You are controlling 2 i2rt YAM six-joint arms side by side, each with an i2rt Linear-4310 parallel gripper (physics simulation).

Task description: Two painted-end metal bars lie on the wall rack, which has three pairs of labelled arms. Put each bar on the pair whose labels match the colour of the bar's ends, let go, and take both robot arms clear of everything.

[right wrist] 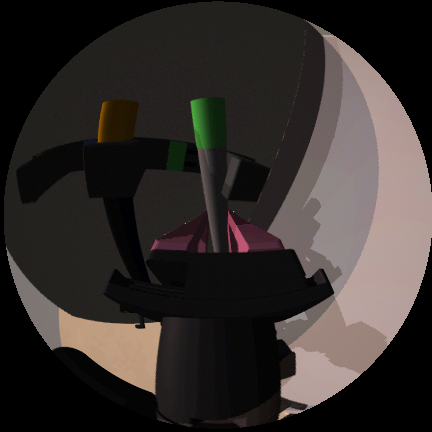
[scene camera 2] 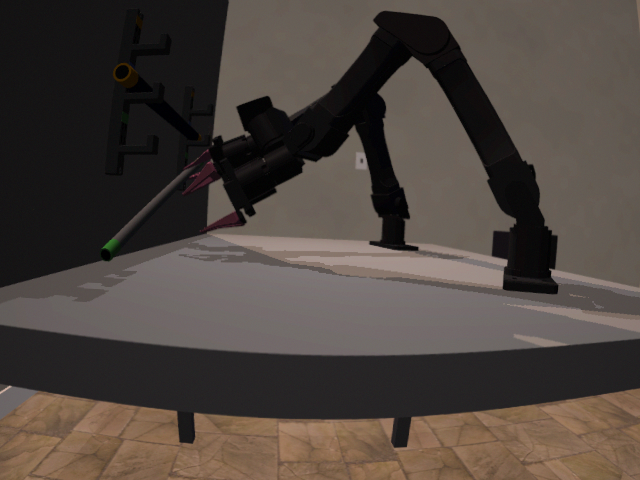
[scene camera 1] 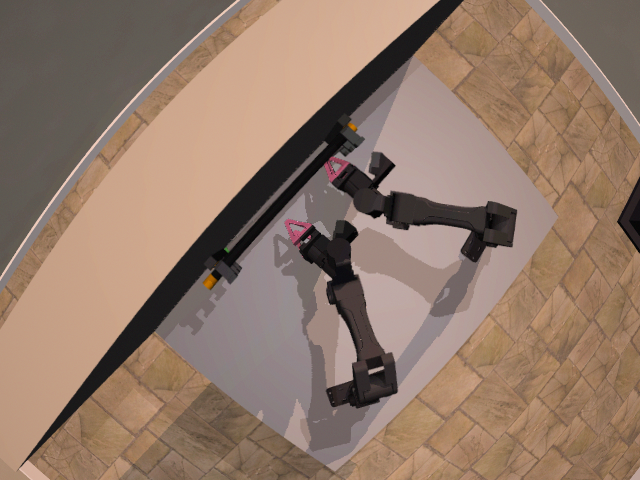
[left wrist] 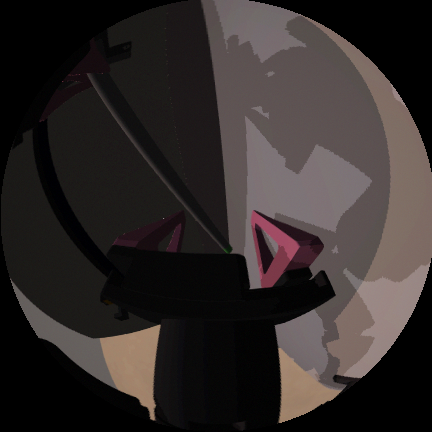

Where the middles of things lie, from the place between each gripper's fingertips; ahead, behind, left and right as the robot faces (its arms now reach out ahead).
I see my left gripper 60 mm short of the green-ended grey bar (scene camera 2: 107,253), 50 mm to the left of it and 30 mm below it. Round my left hand: orange-ended black bar (scene camera 1: 339,140) (60 mm ahead, 20 mm to the right, 180 mm above); rack post (scene camera 2: 184,143) (40 mm ahead, 240 mm to the right, 180 mm above).
I see the rack post 9 cm above my right hand, 5 cm to the right of it and 1 cm behind it. Round my right hand: orange-ended black bar (17 cm to the left, 9 cm above, 1 cm ahead); green-ended grey bar (14 cm to the left, 5 cm below, 1 cm ahead).
